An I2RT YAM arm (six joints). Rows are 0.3 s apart.
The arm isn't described. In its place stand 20 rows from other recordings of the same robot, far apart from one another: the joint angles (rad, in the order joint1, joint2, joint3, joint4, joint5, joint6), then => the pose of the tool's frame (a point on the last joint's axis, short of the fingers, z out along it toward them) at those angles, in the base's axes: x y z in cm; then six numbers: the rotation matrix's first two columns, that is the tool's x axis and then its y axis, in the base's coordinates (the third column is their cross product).
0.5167 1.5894 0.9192 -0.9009 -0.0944 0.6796 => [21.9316, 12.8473, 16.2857, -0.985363, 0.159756, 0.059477, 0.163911, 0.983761, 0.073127]
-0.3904 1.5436 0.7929 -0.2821 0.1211 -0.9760 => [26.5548, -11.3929, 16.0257, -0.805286, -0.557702, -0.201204, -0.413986, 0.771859, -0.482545]
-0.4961 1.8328 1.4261 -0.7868 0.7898 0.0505 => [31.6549, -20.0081, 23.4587, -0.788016, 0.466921, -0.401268, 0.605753, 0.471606, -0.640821]
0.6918 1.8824 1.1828 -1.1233 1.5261 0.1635 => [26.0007, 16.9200, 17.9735, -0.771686, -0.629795, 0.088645, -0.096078, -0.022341, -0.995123]
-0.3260 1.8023 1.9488 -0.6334 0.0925 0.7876 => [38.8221, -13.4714, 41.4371, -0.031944, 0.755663, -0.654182, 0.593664, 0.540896, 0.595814]
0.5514 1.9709 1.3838 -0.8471 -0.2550 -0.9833 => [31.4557, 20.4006, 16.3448, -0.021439, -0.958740, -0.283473, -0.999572, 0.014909, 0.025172]
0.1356 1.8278 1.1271 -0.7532 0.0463 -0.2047 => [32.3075, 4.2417, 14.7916, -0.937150, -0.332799, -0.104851, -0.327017, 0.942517, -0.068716]
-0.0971 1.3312 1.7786 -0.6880 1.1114 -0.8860 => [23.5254, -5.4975, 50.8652, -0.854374, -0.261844, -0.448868, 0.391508, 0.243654, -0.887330]
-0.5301 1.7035 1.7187 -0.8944 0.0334 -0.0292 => [31.7650, -18.7537, 35.4496, -0.679527, 0.364416, -0.636745, 0.504088, 0.862514, -0.044330]
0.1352 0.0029 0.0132 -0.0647 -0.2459 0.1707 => [10.6576, 2.3244, 17.0886, -0.116216, 0.150471, -0.981760, -0.357032, 0.916058, 0.182665]
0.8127 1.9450 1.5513 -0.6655 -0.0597 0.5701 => [28.6811, 30.6005, 22.5147, -0.906750, -0.174067, -0.384064, -0.303556, 0.901650, 0.308026]
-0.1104 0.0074 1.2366 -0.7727 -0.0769 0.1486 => [-11.9140, 1.5959, 41.4663, 0.439414, 0.099811, -0.892722, -0.024009, 0.994758, 0.099402]
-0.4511 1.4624 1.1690 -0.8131 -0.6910 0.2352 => [26.9751, -10.5460, 27.1837, -0.764103, 0.569682, -0.302671, 0.264462, 0.704579, 0.658504]
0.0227 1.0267 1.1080 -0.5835 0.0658 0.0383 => [21.8655, 0.2623, 36.6358, -0.479539, 0.027330, -0.877095, 0.053371, 0.998573, 0.001936]
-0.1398 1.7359 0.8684 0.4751 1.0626 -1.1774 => [34.4216, -7.9844, 19.0928, -0.946071, -0.320731, -0.045632, -0.017346, 0.190807, -0.981474]
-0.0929 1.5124 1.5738 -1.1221 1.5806 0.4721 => [27.6893, -6.1550, 38.7697, -0.553227, 0.047066, -0.831700, 0.827302, -0.085847, -0.555160]
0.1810 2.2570 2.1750 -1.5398 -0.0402 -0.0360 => [42.3482, 7.8953, 24.8049, -0.975347, -0.215052, 0.049504, -0.213095, 0.976131, 0.041946]
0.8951 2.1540 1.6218 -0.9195 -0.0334 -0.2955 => [26.1736, 32.8431, 15.2440, -0.366269, -0.922301, -0.123321, -0.929259, 0.369417, -0.002881]
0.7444 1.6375 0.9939 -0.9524 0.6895 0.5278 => [21.1743, 16.4265, 17.6457, -0.904422, -0.304812, -0.298514, -0.091504, 0.821992, -0.562100]
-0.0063 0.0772 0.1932 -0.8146 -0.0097 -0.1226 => [7.7119, -0.0140, 15.1328, -0.638168, -0.118269, -0.760759, -0.079770, 0.992970, -0.087454]
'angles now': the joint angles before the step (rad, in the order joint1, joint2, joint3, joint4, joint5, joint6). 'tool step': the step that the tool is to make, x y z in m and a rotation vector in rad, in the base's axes. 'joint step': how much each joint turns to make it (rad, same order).
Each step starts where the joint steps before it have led.
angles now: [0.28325, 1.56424, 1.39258, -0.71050, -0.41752, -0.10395]
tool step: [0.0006, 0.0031, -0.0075, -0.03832, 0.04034, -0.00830]
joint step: [0.01137, 0.02000, 0.00463, -0.03425, 0.03199, -0.00006]
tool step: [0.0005, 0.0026, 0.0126, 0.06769, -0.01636, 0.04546]
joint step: [-0.00031, -0.00156, 0.03586, -0.00192, -0.07548, 0.00044]
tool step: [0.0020, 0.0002, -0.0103, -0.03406, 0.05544, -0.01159]
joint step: [0.00079, 0.02526, 0.00188, -0.03955, 0.02062, 0.00003]
